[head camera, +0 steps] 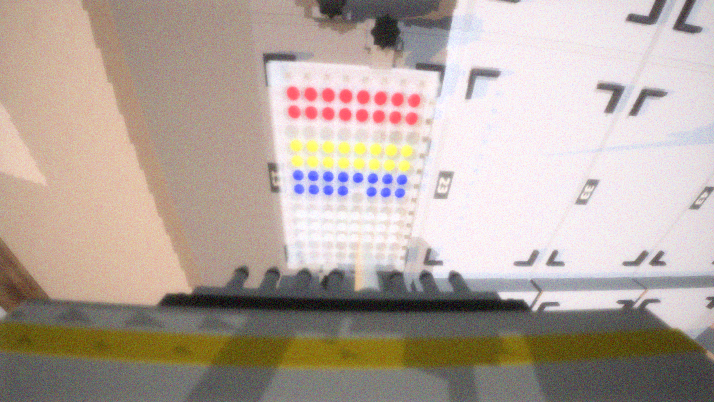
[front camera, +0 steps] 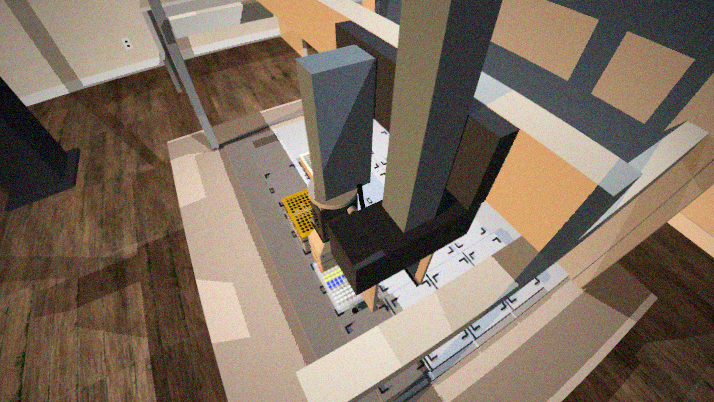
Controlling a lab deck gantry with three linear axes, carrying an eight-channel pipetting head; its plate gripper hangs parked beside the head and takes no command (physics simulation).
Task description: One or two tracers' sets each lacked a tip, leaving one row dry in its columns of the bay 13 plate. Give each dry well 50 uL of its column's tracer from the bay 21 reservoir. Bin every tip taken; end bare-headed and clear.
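Note:
The bay 13 plate lies below the head. In the head view it shows two full red lines of wells, two full yellow lines and one full blue line. The second blue line has one uncoloured well, right of its middle. One channel carries a pale tip, in line with that gap; no blue shows in it. Its depth over the plate is unclear. The other channels look bare. The parked plate gripper hangs with its paddles apart and nothing visible between them. A pale-topped container is mostly hidden behind the head.
A yellow tip rack stands behind the plate, partly covered by the head. Dark round knobs show beyond the plate's far edge. Bay label 23 is to its right. The deck's raised front edge runs nearby. No waste bin shows.

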